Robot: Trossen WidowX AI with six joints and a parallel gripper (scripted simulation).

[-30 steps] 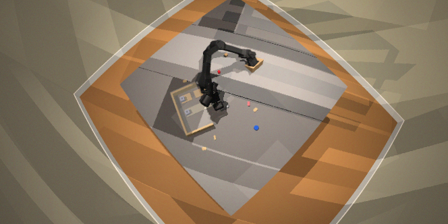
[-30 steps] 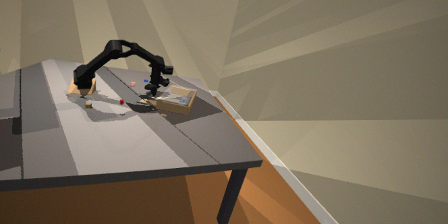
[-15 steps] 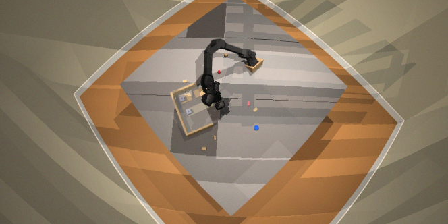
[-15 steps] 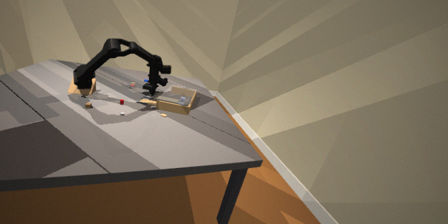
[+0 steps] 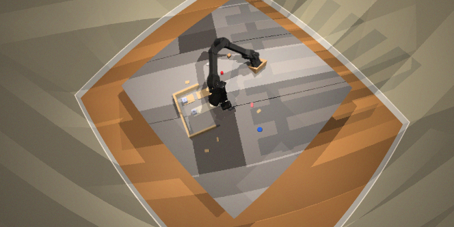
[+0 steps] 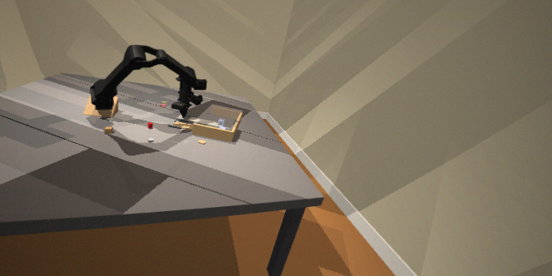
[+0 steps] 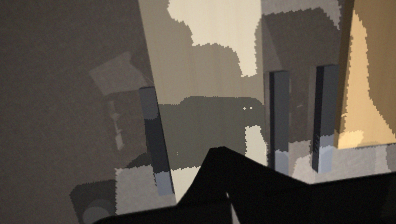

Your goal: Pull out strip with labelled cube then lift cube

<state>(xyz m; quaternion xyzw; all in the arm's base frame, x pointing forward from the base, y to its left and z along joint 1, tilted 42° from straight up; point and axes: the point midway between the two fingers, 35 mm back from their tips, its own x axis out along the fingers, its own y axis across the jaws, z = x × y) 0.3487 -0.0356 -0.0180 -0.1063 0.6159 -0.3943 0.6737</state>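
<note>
My gripper tip is now 90 mm short of the strip and 40 mm to the left of it. The rest, counted from my gripper tip: blue piece: 10 mm behind, 320 mm to the left; then red cylinder: 150 mm behind, 140 mm to the right, 10 mm above; then pink block: 110 mm behind, 170 mm to the left.
</note>
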